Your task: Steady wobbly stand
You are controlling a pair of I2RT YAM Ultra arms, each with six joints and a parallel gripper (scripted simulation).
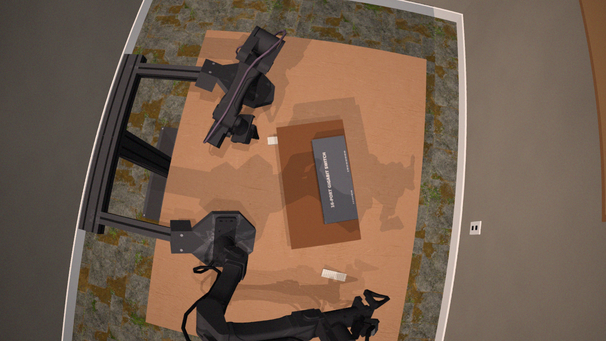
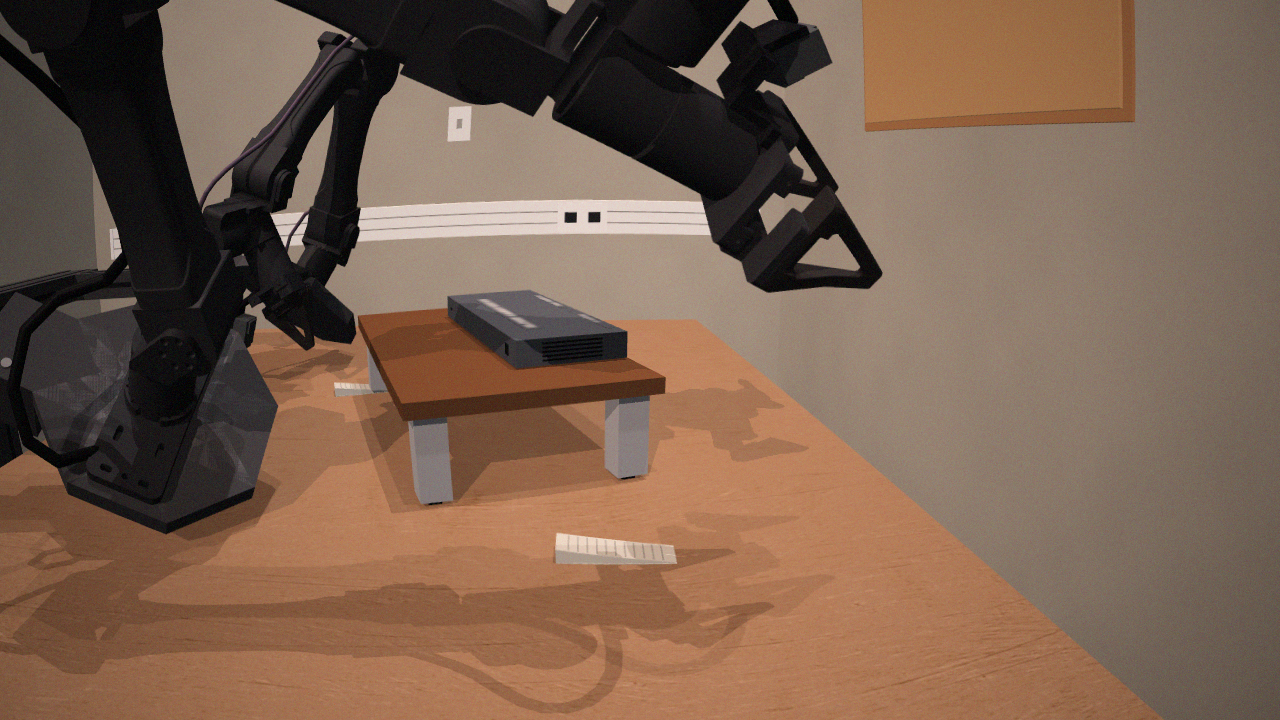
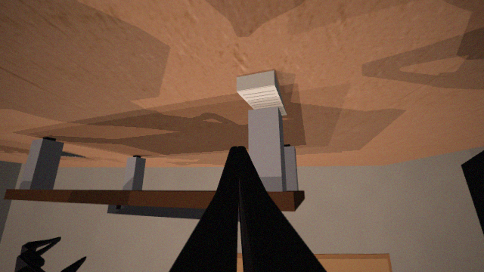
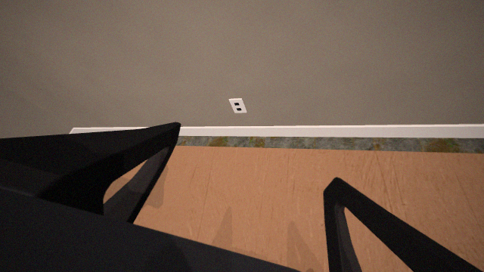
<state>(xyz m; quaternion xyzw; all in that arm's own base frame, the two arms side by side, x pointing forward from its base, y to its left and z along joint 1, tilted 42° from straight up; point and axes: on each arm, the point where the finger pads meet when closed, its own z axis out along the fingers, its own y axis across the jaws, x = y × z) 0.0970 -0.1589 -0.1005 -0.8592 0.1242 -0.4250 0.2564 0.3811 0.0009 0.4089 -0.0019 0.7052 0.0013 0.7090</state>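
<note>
My left hand is 290 mm short of the dark network switch, 130 mm to the left of it and 40 mm below it. Round my left hand: brown stand (230 mm ahead, 140 mm to the right, 30 mm below); then white wedge (460 mm to the right, 330 mm ahead, 70 mm below).
</note>
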